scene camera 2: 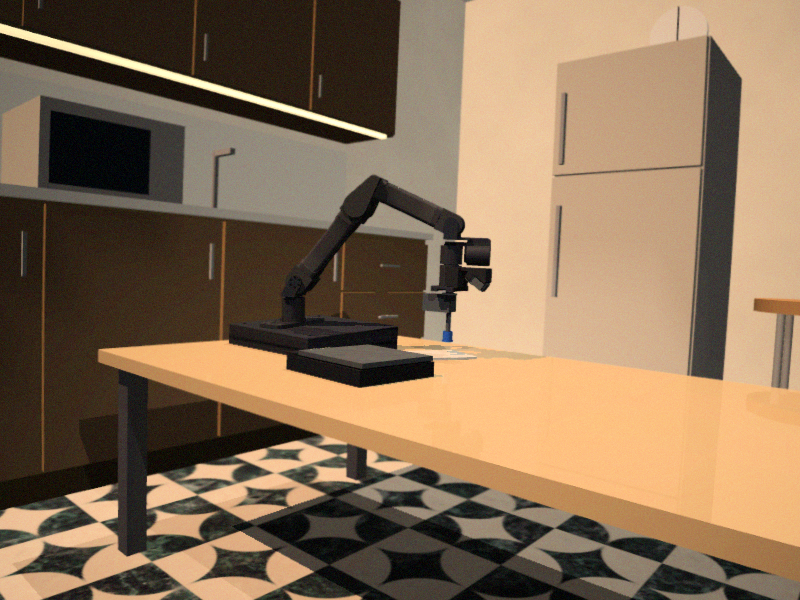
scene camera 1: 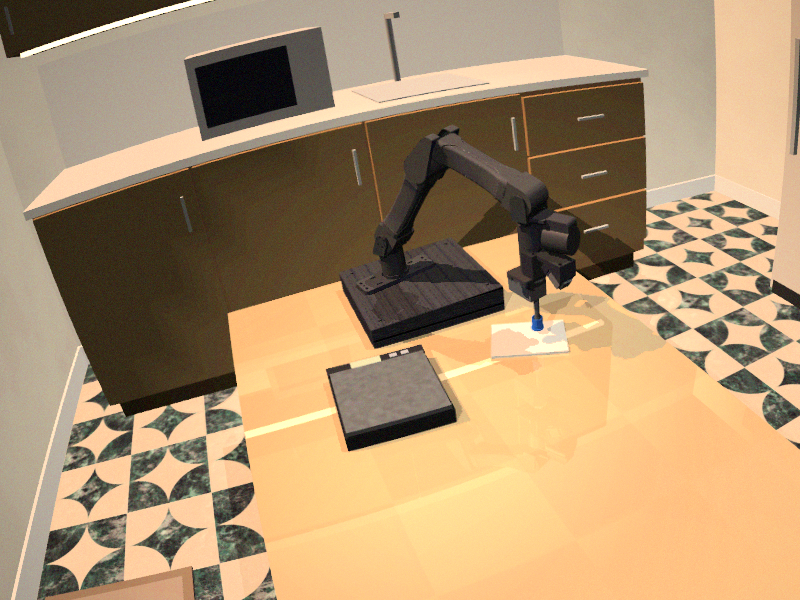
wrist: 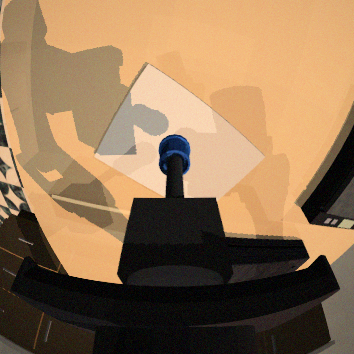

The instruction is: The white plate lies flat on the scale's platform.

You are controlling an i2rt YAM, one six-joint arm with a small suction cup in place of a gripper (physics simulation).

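Frame: origin at the arm's base, x up, y left, z back, level; centimetres.
Seen in the pictures: hand at its tool point: (scene camera 2: pixel 447 341) (scene camera 1: pixel 537 327) (wrist: pixel 174 148); arm's base at its link origin: (scene camera 2: pixel 293 324) (scene camera 1: pixel 396 275).
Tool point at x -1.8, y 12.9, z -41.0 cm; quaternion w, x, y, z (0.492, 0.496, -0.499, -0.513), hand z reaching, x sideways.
Observation:
Pixels of each thing's top centre, then the offset from my tool point to it. Level surfaces: height alone.
- white plate at its top centre: (wrist: pixel 179 154) (scene camera 1: pixel 528 337) (scene camera 2: pixel 436 353) dx -3.5, dy -0.6, dz +2.6 cm
- wooden table at its surface level: dx -4.1 cm
- scale at its top centre: (scene camera 1: pixel 385 384) (scene camera 2: pixel 360 351) dx +0.4, dy -35.4, dz +3.4 cm
The white plate (scene camera 1: pixel 526 345) (scene camera 2: pixel 441 352) (wrist: pixel 218 154) is a thin flat square lying on the wooden table (scene camera 1: pixel 517 483), to the right of the arm's base. The scale (scene camera 1: pixel 387 395) (scene camera 2: pixel 361 358) is a dark flat box with a grey platform, standing apart from the plate at the table's left middle; its corner shows at the right edge of the wrist view (wrist: pixel 333 200). Nothing lies on its platform. My suction cup (scene camera 1: pixel 536 323) (scene camera 2: pixel 447 335) (wrist: pixel 174 149) is blue and points straight down over the plate, a little above it. It holds nothing.
The arm's dark base plate (scene camera 1: pixel 426 293) (scene camera 2: pixel 316 332) stands behind the scale. Kitchen cabinets with a microwave (scene camera 1: pixel 258 80) run along the back wall. A fridge (scene camera 2: pixel 632 206) stands beyond the table's far end. The table's edge drops off just right of the plate.

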